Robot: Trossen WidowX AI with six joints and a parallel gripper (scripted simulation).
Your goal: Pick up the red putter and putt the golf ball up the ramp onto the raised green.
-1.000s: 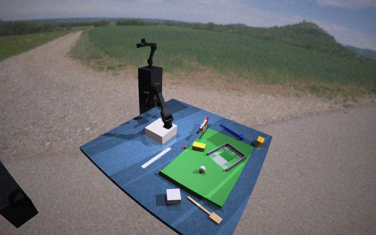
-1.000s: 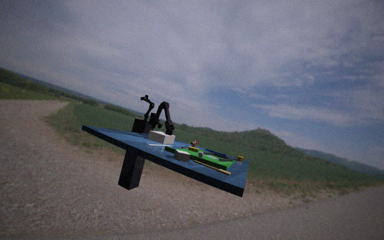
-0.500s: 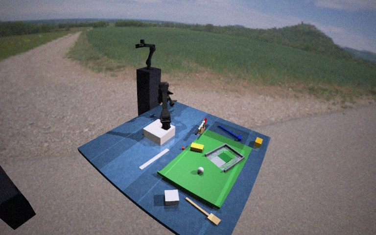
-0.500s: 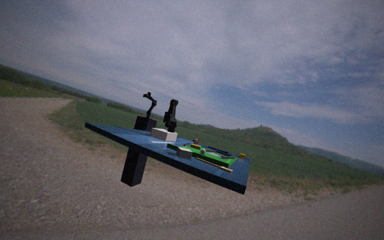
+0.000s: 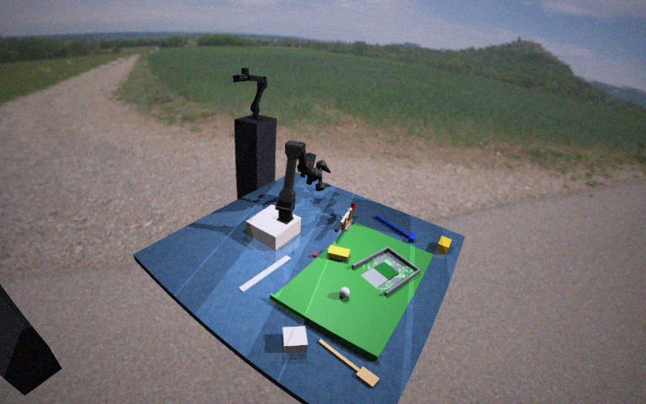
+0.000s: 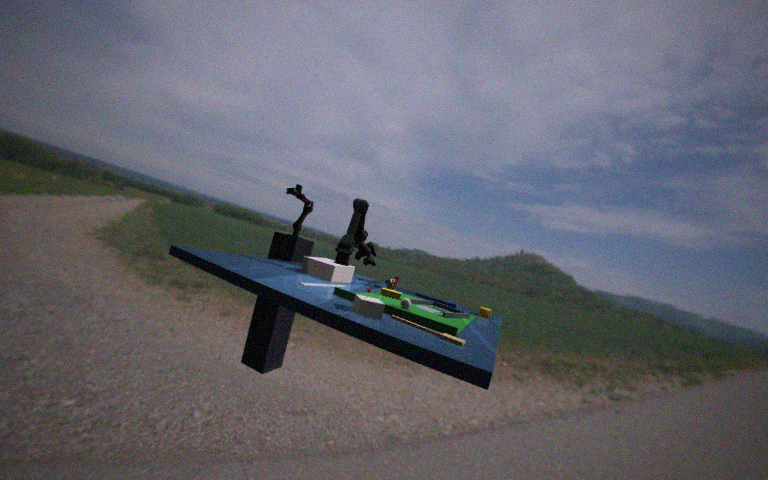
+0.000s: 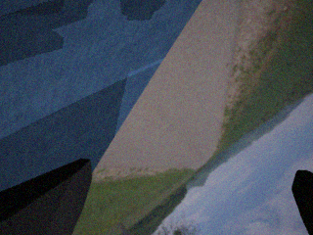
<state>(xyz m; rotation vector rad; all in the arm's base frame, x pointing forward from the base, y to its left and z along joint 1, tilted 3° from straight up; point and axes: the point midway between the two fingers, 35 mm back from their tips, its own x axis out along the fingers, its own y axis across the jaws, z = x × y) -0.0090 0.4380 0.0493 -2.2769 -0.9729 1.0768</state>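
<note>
My gripper tip is 210 mm short of the red putter, 200 mm to the left of it and 90 mm above it. The rest, counted from my gripper tip: white strip (750 mm to the right, 140 mm below, 100 mm ahead); green mat (520 mm to the right, 470 mm ahead, 140 mm below); blue putter (480 mm ahead, 130 mm below, 60 mm to the right).
</note>
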